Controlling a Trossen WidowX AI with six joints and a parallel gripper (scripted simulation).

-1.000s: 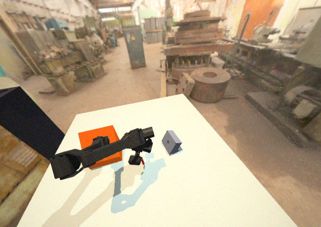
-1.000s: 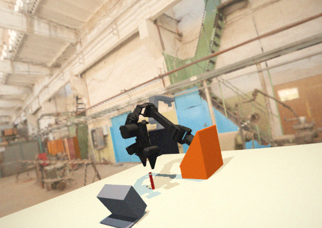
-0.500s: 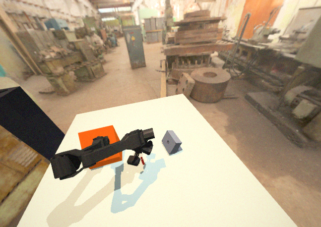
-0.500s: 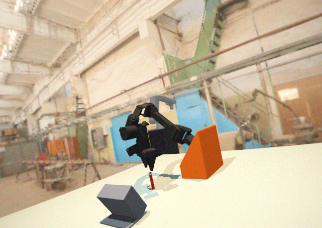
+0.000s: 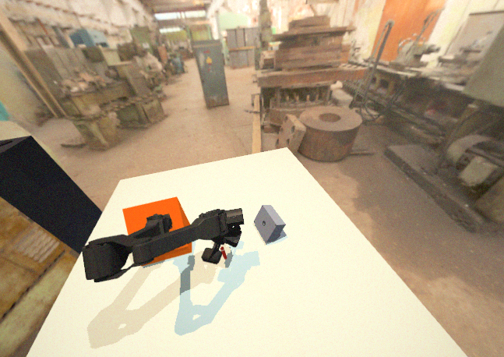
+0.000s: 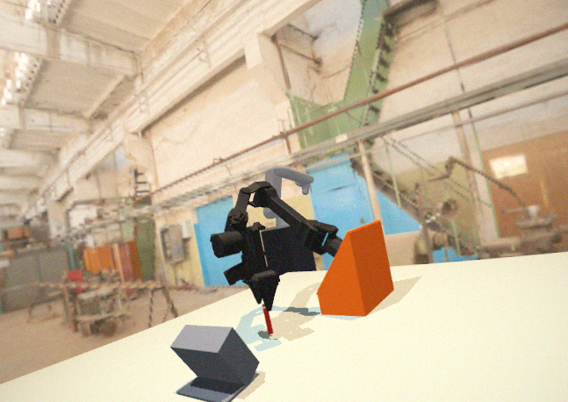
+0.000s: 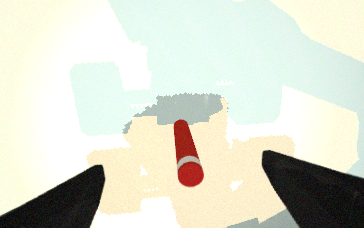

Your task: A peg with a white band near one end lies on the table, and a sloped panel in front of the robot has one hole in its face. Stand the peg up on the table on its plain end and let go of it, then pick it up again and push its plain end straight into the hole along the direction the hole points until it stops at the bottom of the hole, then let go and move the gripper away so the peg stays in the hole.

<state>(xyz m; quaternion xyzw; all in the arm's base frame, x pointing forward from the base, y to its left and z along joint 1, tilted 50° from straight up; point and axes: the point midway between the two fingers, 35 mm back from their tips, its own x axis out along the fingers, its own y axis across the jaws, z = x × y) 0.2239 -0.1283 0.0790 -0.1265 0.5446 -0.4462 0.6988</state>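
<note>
My gripper tip is now 2 cm above the red peg. Also, from my gripper tip: sloped panel 22 cm ahead, 7 cm to the left, 2 cm below.
</note>
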